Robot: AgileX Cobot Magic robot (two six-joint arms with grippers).
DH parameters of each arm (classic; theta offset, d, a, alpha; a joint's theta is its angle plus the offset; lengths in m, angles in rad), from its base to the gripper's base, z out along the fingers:
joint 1: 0 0.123 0 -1.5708
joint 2: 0.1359 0 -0.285 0
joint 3: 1.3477 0 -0.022 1.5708
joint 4: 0 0.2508 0 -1.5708
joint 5: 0 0 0.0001 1.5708
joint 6: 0 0.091 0 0
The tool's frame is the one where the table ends.
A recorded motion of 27 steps. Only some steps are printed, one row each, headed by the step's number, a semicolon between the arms.
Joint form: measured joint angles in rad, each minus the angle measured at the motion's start. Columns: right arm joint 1, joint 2, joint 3, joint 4, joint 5, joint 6; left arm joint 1, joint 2, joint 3, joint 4, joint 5, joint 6.
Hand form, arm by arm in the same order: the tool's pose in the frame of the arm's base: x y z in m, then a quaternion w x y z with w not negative. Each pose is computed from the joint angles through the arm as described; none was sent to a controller.
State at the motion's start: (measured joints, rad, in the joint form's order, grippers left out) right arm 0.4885 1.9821 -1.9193 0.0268 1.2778 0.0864; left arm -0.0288 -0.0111 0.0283 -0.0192 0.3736 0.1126
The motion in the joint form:
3: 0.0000 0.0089 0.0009 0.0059 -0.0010 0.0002; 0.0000 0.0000 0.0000 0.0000 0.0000 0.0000
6: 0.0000 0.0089 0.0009 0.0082 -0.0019 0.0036; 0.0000 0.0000 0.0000 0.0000 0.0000 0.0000
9: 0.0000 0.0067 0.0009 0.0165 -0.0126 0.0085; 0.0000 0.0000 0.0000 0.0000 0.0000 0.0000
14: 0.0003 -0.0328 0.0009 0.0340 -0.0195 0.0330; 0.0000 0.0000 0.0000 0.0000 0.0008 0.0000
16: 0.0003 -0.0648 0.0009 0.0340 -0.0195 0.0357; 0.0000 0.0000 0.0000 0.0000 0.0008 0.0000
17: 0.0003 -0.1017 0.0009 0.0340 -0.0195 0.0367; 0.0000 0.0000 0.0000 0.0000 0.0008 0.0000
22: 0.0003 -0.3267 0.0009 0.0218 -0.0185 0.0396; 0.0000 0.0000 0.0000 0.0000 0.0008 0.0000
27: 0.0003 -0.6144 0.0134 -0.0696 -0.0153 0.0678; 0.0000 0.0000 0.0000 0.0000 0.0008 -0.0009
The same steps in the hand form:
3: 0.3770 0.2036 0.3040 0.14276 -0.19497 0.96856 0.05910; 0.0526 -0.0022 0.1707 0.59184 0.05181 0.80422 0.01669
6: 0.3770 0.2038 0.3041 0.14276 -0.19314 0.96884 0.06056; 0.0526 -0.0022 0.1707 0.59184 0.05181 0.80422 0.01669
9: 0.3771 0.2047 0.3053 0.14752 -0.18990 0.96837 0.06666; 0.0526 -0.0022 0.1707 0.59184 0.05181 0.80422 0.01669
14: 0.3702 0.2028 0.3224 0.16583 -0.17664 0.96659 0.08364; 0.0526 -0.0022 0.1706 0.59152 0.05183 0.80445 0.01667
16: 0.3644 0.1997 0.3358 0.18067 -0.17525 0.96374 0.08864; 0.0526 -0.0022 0.1706 0.59152 0.05183 0.80445 0.01667
17: 0.3572 0.1959 0.3510 0.19781 -0.17462 0.95995 0.09421; 0.0526 -0.0022 0.1706 0.59152 0.05183 0.80445 0.01667
22: 0.3037 0.1663 0.4360 0.30218 -0.17103 0.92989 0.12141; 0.0526 -0.0022 0.1706 0.59152 0.05183 0.80445 0.01667
27: 0.2175 0.1115 0.5179 0.43359 -0.14534 0.88089 0.12214; 0.0526 -0.0022 0.1706 0.59153 0.05147 0.80447 0.01641

